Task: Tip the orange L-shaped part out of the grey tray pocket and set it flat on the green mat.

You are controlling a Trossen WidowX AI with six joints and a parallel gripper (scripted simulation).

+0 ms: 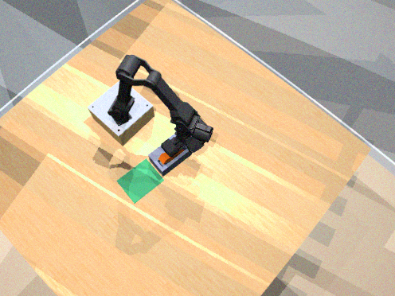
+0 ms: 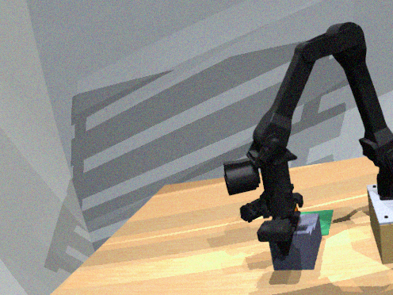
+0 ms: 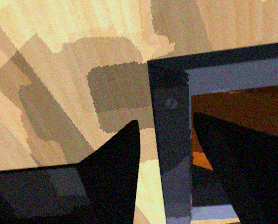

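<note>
My gripper tip is 60 mm to the left of the orange L-shaped part, 10 mm below it and 10 mm past it. From my gripper tip the other things lie so: green mat 220 mm to the right, 60 mm below, 10 mm ahead.
</note>
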